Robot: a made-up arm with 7 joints. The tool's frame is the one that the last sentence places. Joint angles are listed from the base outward.
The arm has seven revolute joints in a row. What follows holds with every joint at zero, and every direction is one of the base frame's.
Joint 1 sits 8.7 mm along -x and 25.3 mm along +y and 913.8 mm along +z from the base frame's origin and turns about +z.
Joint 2 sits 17.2 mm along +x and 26.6 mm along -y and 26.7 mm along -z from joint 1 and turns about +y.
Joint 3 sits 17.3 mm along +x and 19.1 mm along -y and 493.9 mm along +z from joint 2 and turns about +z.
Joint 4 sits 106.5 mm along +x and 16.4 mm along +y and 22.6 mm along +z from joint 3 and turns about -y.
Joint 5 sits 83.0 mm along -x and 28.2 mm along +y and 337.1 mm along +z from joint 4 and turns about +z.
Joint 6 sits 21.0 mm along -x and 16.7 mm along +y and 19.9 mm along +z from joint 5 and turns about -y.
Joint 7 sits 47.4 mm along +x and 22.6 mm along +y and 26.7 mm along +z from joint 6 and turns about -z.
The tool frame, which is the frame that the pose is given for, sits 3.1 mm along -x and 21.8 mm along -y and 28.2 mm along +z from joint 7; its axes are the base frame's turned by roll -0.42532, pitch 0.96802 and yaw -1.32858 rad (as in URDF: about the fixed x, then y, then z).
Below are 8 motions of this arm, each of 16 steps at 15 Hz.
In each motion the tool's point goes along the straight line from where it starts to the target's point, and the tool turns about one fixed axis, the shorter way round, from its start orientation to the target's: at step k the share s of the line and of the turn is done. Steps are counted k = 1, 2, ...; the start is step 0. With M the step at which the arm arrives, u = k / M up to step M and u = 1 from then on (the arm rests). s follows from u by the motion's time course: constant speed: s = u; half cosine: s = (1 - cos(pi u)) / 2; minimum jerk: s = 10 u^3 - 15 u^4 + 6 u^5.
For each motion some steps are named. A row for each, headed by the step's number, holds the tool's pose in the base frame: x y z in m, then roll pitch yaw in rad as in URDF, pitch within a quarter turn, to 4 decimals.
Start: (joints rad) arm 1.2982 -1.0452 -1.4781 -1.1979 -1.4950 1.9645 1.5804
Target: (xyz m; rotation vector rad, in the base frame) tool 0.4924 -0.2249 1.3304 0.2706 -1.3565 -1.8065
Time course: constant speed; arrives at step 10
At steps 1, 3, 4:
1: 0.3188 -0.5329 1.3876 1.0956 0.9167 -2.0989
3: 0.3574 -0.4645 1.3749 1.0860 0.6451 -2.1456
4: 0.3766 -0.4303 1.3685 1.0873 0.5092 -2.1648

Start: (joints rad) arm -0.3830 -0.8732 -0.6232 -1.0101 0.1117 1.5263 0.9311
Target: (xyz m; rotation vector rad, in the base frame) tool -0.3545 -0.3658 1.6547 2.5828 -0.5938 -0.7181
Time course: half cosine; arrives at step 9
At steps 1, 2, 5, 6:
1: -0.4710 -0.0104 1.6969 2.2086 0.7393 -0.8643
2: -0.4605 -0.0422 1.6931 2.2536 0.7136 -0.8272
5: -0.4041 -0.2144 1.6727 2.4608 0.5563 -0.6643
6: -0.3845 -0.2742 1.6656 2.5210 0.4962 -0.6205

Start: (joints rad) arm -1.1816 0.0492 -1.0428 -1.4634 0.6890 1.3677 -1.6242
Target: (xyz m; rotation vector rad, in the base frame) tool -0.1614 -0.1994 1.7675 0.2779 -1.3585 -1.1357
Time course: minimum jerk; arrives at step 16
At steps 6, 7, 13, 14, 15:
6: -0.2730 -0.4122 1.6366 0.5683 0.2459 -1.2656
7: -0.2562 -0.3802 1.6563 0.6320 0.0922 -1.3079
13: -0.1689 -0.2137 1.7587 1.1477 -0.6210 -1.7489
14: -0.1639 -0.2041 1.7646 1.1953 -0.6531 -1.7931
15: -0.1617 -0.2001 1.7671 1.2163 -0.6661 -1.8127

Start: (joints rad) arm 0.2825 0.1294 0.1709 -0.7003 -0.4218 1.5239 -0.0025
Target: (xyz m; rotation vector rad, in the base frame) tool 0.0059 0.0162 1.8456 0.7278 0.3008 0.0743
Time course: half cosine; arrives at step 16
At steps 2, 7, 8, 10, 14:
2: 0.3277 0.2101 1.7671 0.2300 0.3543 -0.6091
7: 0.2058 0.1366 1.7969 0.4401 0.3611 -0.3024
8: 0.1732 0.1170 1.8048 0.4957 0.3527 -0.2208
10: 0.1091 0.0784 1.8204 0.6012 0.3242 -0.0638
14: 0.0186 0.0239 1.8425 0.7378 0.2586 0.1482

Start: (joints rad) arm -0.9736 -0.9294 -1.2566 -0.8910 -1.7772 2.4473 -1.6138
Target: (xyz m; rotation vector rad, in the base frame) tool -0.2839 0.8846 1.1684 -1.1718 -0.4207 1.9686
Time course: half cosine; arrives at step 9
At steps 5, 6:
5: -0.3913 0.5949 1.3293 -0.8479 0.1294 2.4756
6: -0.3489 0.7093 1.2658 -0.8222 0.3268 2.2619

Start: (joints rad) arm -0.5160 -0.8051 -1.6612 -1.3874 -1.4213 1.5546 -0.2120
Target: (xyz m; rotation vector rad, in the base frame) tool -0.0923 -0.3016 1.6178 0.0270 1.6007 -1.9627
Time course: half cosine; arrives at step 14
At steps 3, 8, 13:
3: -0.5669 -0.2593 1.4385 -0.7178 0.3474 2.8109
8: -0.2994 -0.2831 1.5396 -1.0342 0.3158 -3.0114
13: -0.0990 -0.3010 1.6153 -1.2647 0.3825 -2.6691

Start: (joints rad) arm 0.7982 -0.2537 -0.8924 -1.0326 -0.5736 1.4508 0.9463
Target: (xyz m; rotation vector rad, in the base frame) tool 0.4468 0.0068 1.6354 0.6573 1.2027 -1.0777
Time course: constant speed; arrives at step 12
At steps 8, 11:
8: 0.3916 -0.0175 1.6810 0.0009 1.1167 -1.5568
11: 0.4330 0.0007 1.6468 -0.3086 1.2261 -1.5618

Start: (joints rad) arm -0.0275 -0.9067 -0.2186 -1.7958 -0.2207 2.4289 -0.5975
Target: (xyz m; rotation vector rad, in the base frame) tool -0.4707 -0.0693 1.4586 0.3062 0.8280 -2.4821
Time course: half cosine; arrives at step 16
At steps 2, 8, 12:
2: -0.1686 -0.0402 1.6597 0.3768 -0.3346 -0.7862
8: -0.3137 -0.0542 1.5631 0.1261 0.2358 -1.5997
12: -0.4247 -0.0649 1.4892 -0.3494 0.4065 -2.3767

